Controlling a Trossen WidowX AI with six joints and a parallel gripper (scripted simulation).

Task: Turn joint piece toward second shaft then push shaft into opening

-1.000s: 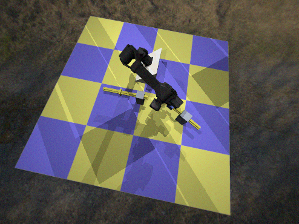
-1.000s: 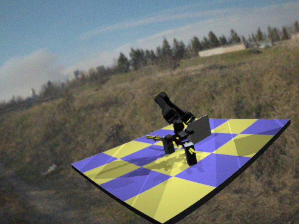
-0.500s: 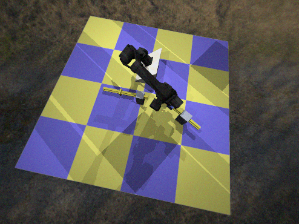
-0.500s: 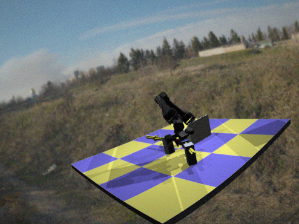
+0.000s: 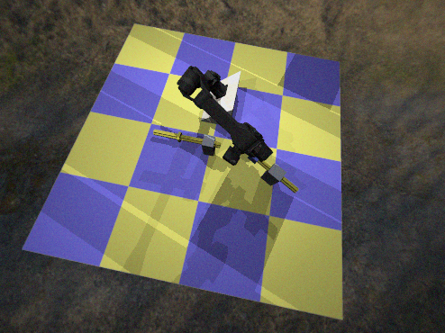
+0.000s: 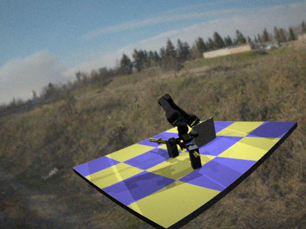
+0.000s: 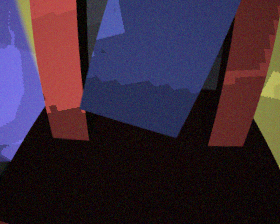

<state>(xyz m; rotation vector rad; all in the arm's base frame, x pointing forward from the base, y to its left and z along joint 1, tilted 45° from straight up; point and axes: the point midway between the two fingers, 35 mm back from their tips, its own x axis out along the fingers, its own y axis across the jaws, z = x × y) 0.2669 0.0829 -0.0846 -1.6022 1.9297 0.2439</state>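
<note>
The red joint piece is 4 cm above my gripper tip, 3 cm to the left of it and 1 cm ahead of it.
</note>
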